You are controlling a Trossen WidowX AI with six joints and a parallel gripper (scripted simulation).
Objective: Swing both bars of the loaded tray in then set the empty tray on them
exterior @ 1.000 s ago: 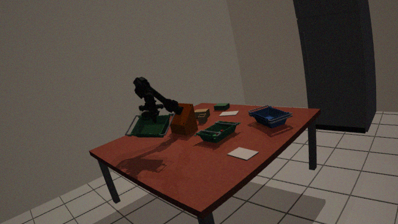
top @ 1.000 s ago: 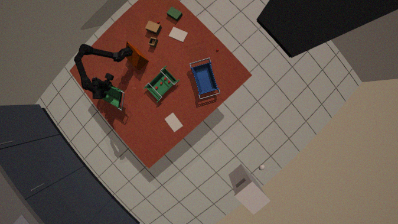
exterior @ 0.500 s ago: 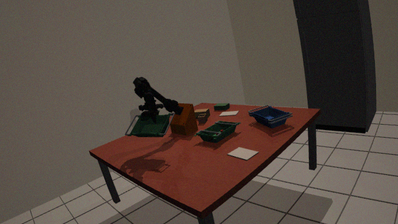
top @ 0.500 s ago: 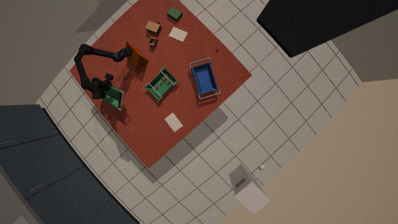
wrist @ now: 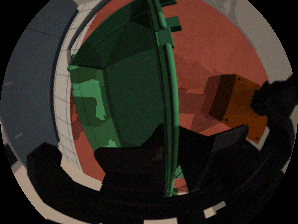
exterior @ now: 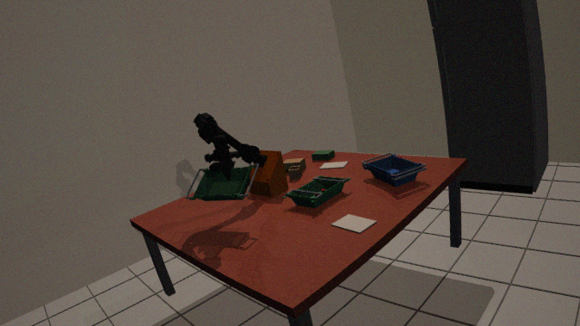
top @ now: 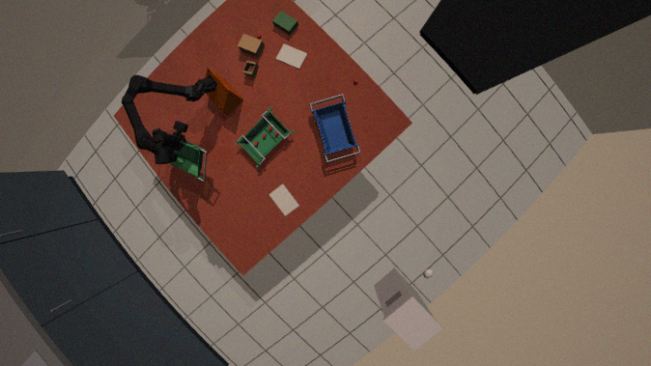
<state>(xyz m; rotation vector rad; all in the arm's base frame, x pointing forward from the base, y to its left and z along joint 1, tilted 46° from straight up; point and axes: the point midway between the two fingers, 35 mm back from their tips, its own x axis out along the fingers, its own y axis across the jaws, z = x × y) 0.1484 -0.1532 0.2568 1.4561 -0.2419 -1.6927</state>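
The green tray is 3 cm ahead of my gripper tip and 6 cm to the right of it. The rest, counted from my gripper tip: tan box (25 cm behind, 57 cm to the left, 15 cm below); green block (23 cm behind, 81 cm to the left, 16 cm below).
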